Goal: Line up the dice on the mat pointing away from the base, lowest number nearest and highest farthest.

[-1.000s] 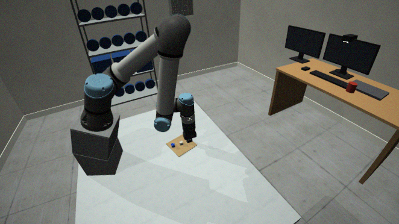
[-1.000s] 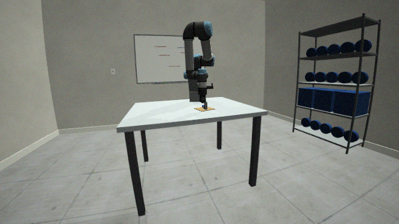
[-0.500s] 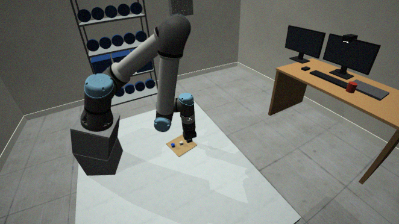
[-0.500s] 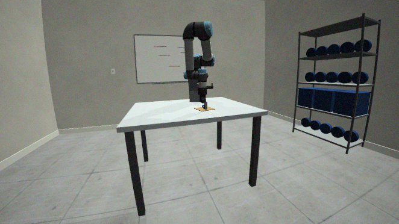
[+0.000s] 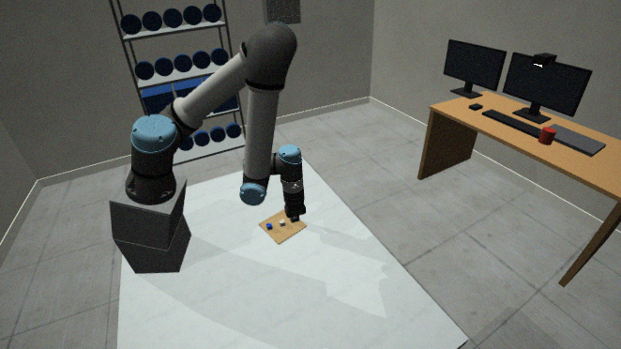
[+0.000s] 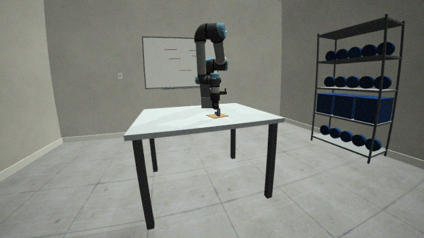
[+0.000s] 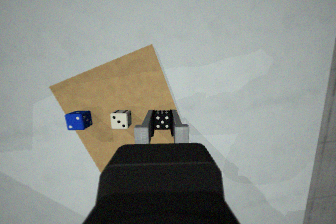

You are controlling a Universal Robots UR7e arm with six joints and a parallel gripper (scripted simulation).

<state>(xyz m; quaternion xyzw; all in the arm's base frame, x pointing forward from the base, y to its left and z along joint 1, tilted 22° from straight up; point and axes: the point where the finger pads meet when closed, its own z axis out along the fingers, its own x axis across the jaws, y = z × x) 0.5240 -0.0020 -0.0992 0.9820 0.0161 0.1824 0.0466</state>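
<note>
Now: hand 1 cm above the black die. Round my hand: tan mat: 5 cm behind, 3 cm below; blue die: 10 cm behind, 1 cm below; white die: 5 cm behind, 1 cm below.
</note>
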